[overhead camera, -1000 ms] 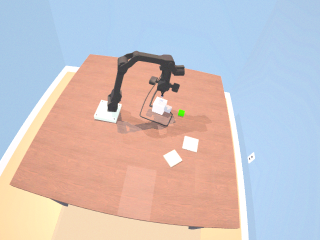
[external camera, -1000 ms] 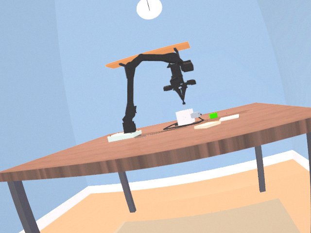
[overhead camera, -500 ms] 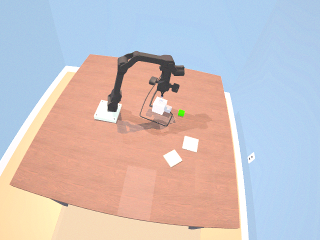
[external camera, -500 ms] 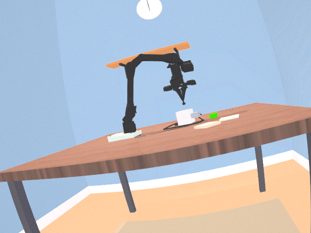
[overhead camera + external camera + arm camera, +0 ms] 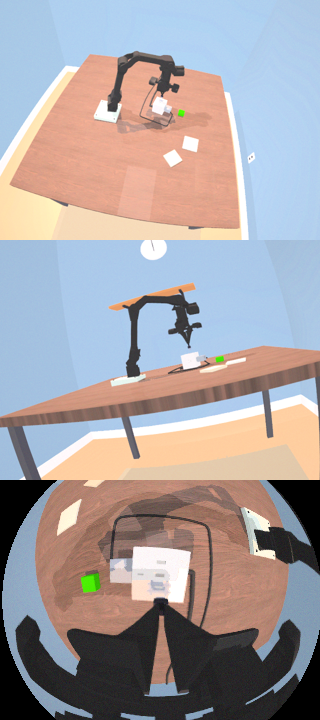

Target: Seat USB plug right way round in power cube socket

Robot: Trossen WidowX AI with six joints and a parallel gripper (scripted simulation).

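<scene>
Now: gripper tip 2 cm above the small usb plug. The rest, counted from my gripper tip: small green block (15 cm ahead, 6 cm to the right, 12 cm below).
</scene>
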